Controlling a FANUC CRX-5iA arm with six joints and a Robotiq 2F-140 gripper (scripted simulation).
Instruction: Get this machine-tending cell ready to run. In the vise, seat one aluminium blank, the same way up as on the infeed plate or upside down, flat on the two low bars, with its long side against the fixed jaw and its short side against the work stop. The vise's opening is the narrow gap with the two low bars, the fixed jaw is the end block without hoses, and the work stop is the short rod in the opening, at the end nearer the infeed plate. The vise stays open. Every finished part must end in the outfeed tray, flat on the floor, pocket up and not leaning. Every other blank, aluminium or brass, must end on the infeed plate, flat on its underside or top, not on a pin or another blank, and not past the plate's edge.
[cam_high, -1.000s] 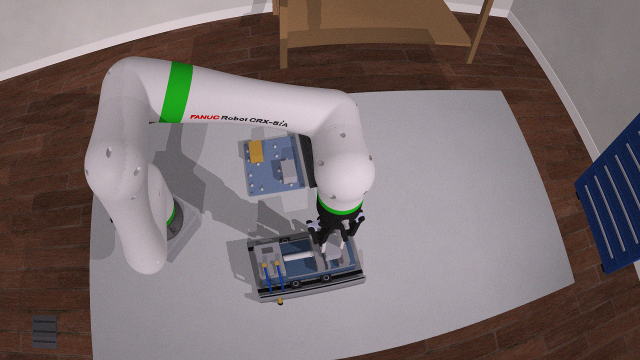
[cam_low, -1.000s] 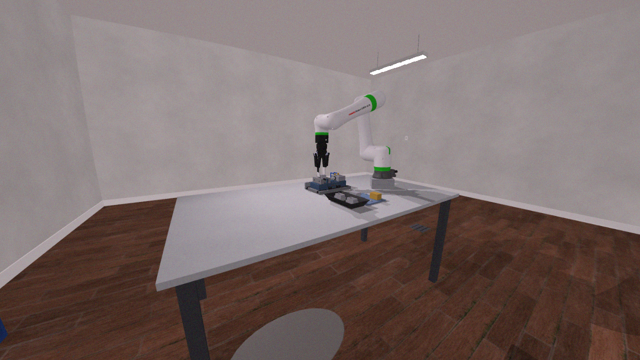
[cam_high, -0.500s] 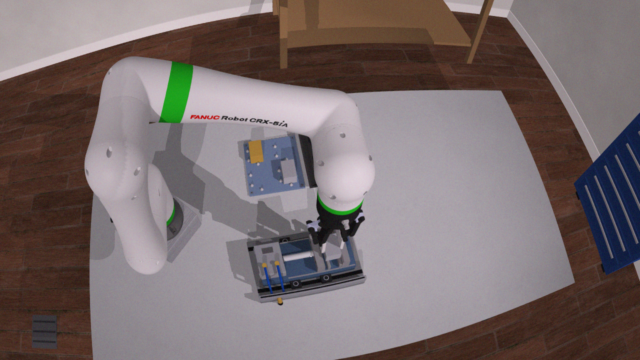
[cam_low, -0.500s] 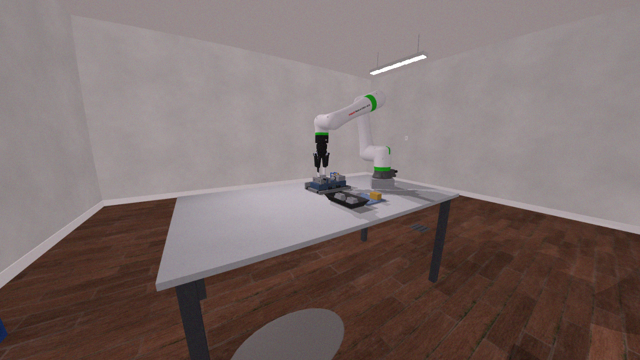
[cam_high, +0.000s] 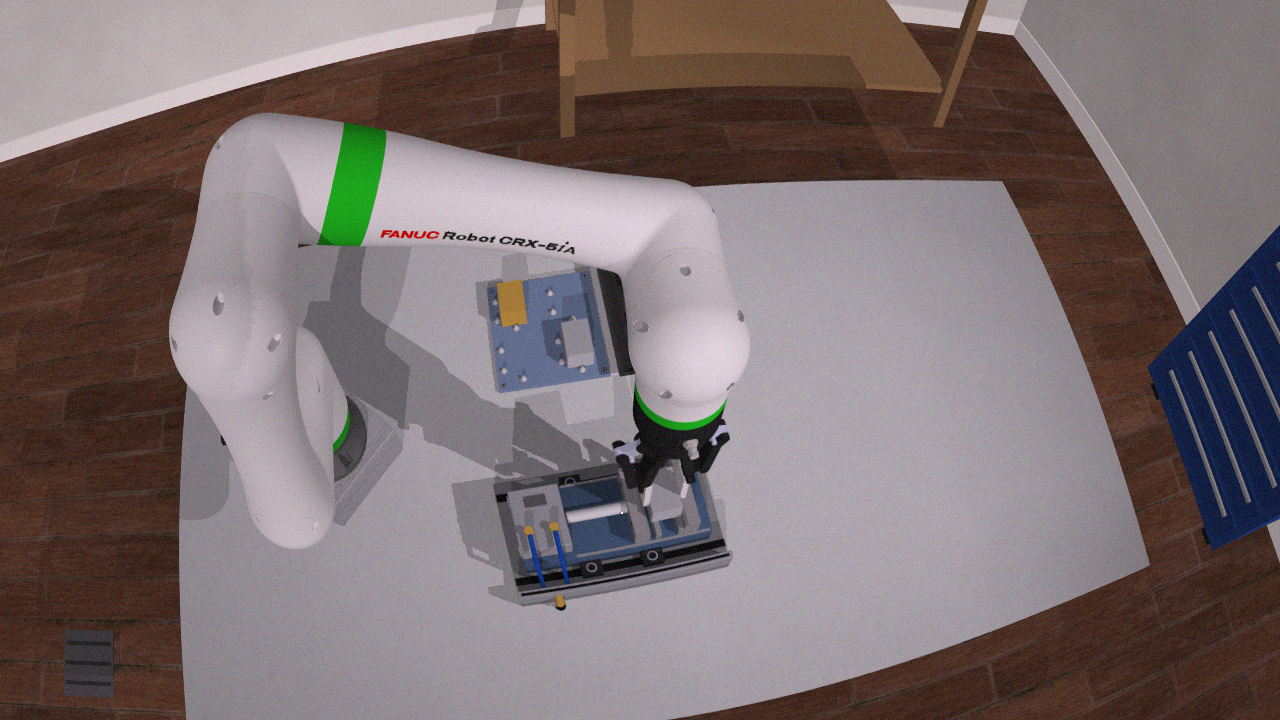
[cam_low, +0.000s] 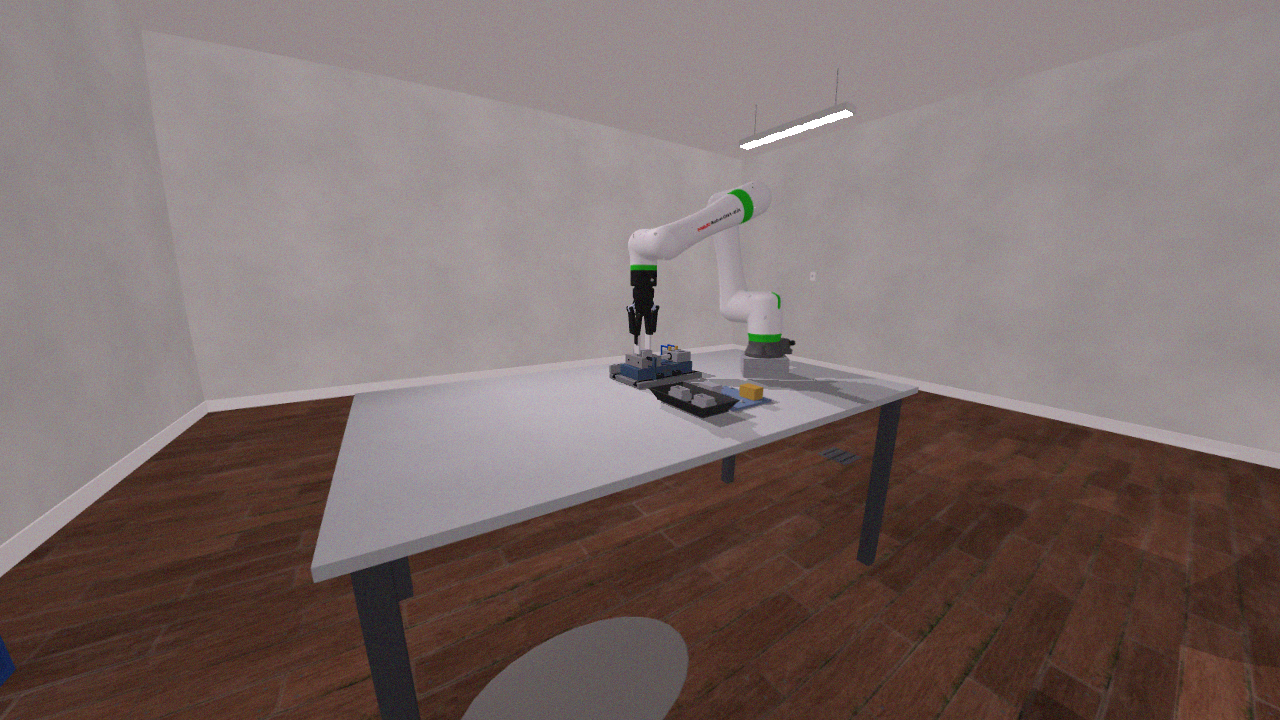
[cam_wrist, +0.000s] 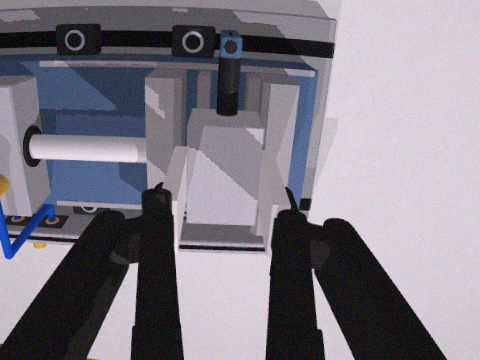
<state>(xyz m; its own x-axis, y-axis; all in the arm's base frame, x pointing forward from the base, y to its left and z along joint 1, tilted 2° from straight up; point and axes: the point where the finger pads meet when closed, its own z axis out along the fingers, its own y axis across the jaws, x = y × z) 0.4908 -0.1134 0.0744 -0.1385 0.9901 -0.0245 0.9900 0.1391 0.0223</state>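
The dark work stop rod is 1 cm behind my hand, 5 cm to the left of it and 5 cm below it. Also, from my hand: fixed jaw (3 cm ahead, 6 cm below); white piston rod (9 cm behind, 1 cm to the right, 6 cm below); moving jaw (4 cm behind, 6 cm below).
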